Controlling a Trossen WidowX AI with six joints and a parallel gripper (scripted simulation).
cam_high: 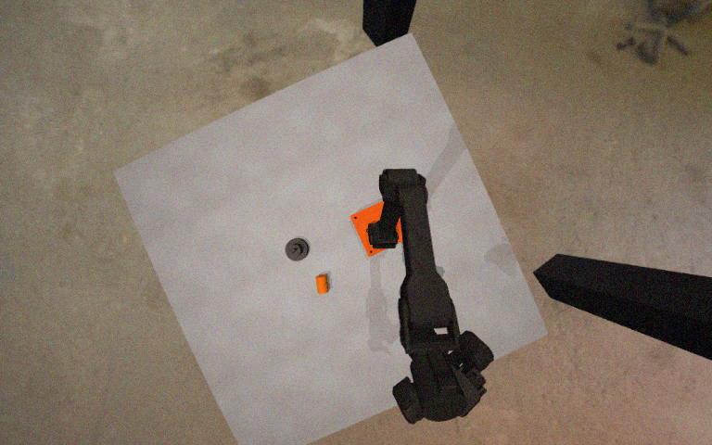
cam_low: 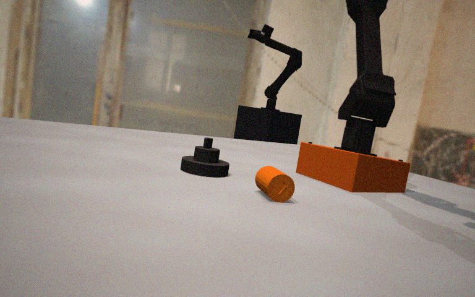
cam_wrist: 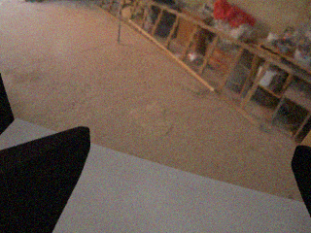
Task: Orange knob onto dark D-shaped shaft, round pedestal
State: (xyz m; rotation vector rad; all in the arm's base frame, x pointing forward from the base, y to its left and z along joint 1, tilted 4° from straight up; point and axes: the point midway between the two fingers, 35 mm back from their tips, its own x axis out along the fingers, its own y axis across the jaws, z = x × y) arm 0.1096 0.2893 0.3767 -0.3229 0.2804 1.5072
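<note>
Now: gripper tip 42 cm above the orange knob, 28 cm to the left of it and 19 cm short of it. From my gripper tip the other things lie so: dark round pedestal: 44 cm to the right, 41 cm below, 20 cm ahead.
</note>
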